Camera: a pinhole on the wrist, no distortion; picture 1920 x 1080 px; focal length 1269.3 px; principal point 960.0 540.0 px. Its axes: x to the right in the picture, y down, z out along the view. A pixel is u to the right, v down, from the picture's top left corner.
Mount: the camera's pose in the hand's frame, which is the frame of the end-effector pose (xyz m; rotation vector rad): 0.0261 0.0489 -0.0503 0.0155 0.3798 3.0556
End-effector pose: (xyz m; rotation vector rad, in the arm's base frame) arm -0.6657 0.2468 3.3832 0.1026 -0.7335 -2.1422
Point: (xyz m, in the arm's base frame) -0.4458 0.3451 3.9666
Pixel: 1311 42
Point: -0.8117 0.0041 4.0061
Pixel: 192 116
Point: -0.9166 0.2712 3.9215
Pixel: 512 713
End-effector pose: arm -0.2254 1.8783 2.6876 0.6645 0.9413 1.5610
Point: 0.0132 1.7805 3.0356
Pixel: 1576 510
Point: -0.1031 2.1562 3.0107
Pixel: 384 338
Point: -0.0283 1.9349 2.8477
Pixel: 1057 948
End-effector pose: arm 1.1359 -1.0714 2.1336 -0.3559 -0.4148 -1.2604
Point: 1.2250 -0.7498 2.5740
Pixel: 1104 625
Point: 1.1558 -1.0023 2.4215
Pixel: 714 927
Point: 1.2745 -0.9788 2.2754
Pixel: 1000 246
